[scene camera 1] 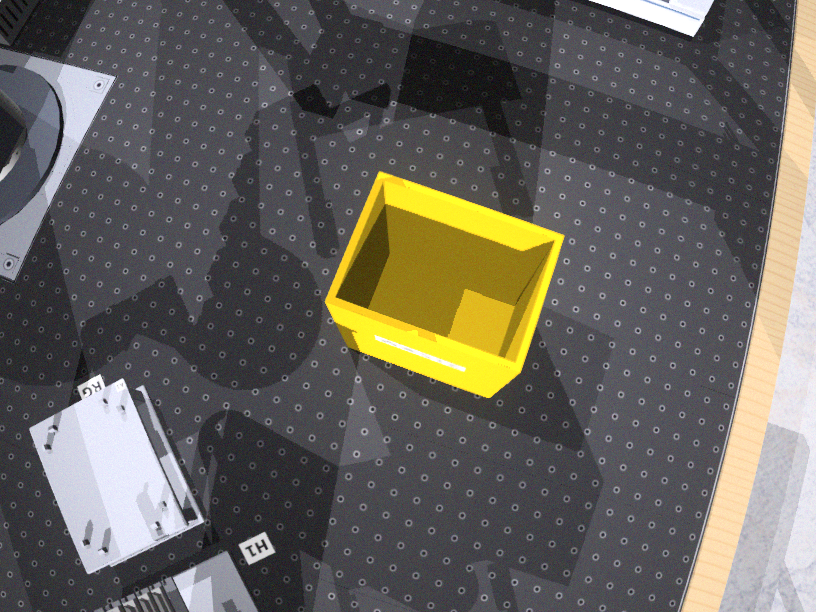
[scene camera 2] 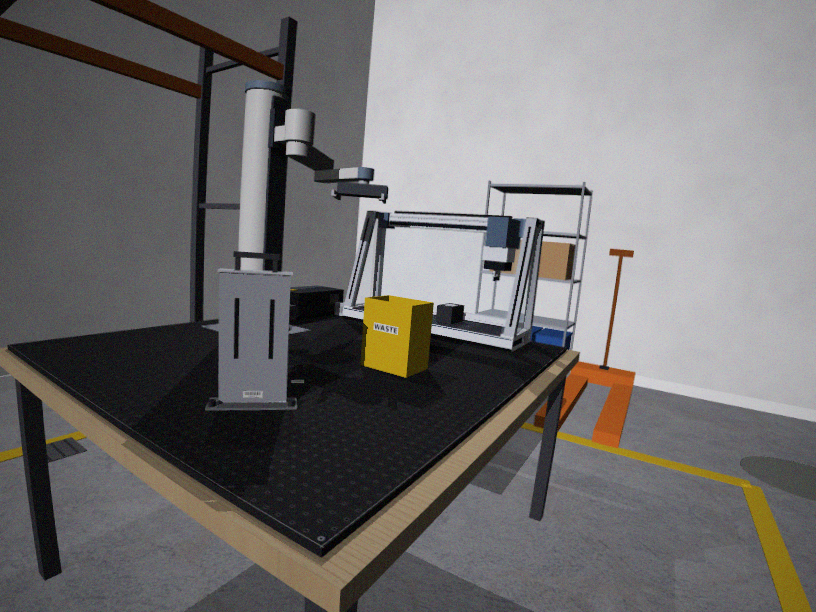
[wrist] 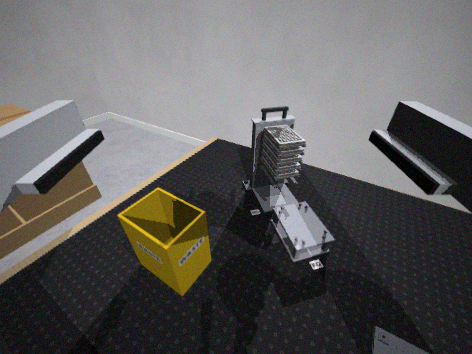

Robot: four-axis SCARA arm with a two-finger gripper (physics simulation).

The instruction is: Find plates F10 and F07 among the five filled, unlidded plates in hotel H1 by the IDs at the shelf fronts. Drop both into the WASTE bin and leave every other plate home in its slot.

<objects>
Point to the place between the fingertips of my gripper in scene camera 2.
At 357,194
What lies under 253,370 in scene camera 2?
A hotel H1.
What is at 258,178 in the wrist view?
A hotel H1.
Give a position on an RG stand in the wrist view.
297,221
</objects>
